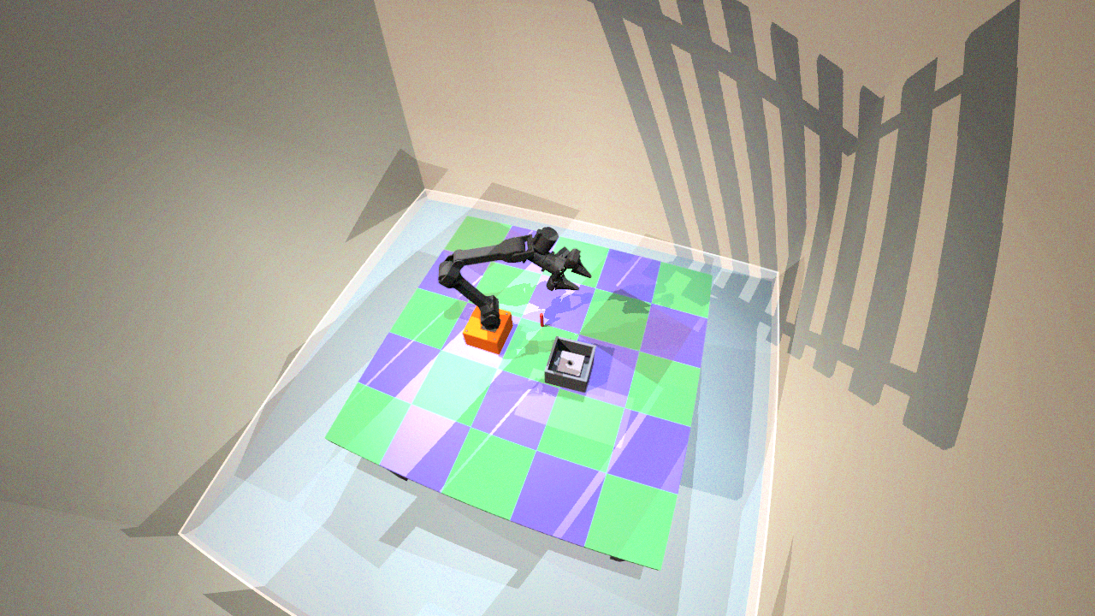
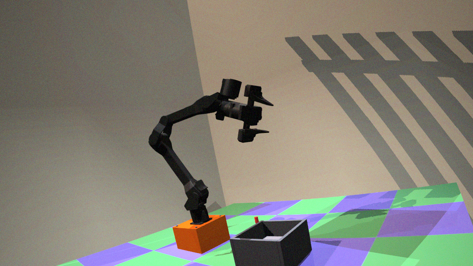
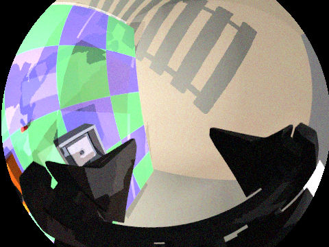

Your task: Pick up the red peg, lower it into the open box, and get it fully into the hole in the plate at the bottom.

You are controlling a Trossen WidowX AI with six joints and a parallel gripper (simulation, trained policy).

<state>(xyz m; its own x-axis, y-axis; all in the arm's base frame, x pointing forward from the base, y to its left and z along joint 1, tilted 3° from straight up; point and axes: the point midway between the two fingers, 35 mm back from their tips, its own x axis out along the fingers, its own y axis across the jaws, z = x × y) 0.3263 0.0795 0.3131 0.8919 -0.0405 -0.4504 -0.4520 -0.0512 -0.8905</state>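
Right now the red peg is 37 cm below my gripper tip, 18 cm behind it and 5 cm to the left of it. Round my gripper tip: white plate 36 cm below, 12 cm to the right; then grey box 38 cm below, 12 cm to the right.
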